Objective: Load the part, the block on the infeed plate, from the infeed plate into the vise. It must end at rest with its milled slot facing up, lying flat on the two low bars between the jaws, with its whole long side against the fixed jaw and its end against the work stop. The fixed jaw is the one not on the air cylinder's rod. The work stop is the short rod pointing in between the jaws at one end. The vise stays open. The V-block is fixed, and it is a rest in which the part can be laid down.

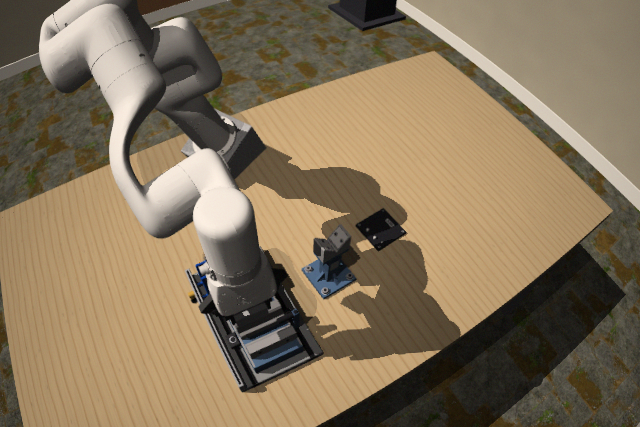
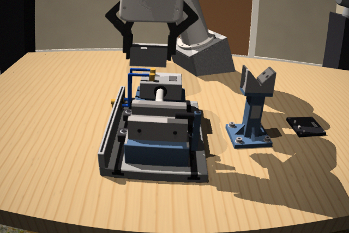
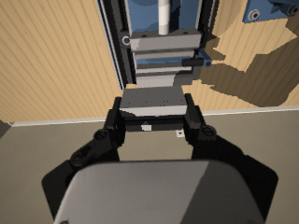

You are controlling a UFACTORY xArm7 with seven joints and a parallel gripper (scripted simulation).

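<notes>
The moving jaw lies 30 mm behind my hand, 20 mm to the left of it and 130 mm below it. The rest, counted from my hand: work stop (10 mm ahead, 70 mm to the left, 120 mm below); then part (right at my hand); then fixed jaw (30 mm ahead, 20 mm to the left, 130 mm below).
</notes>
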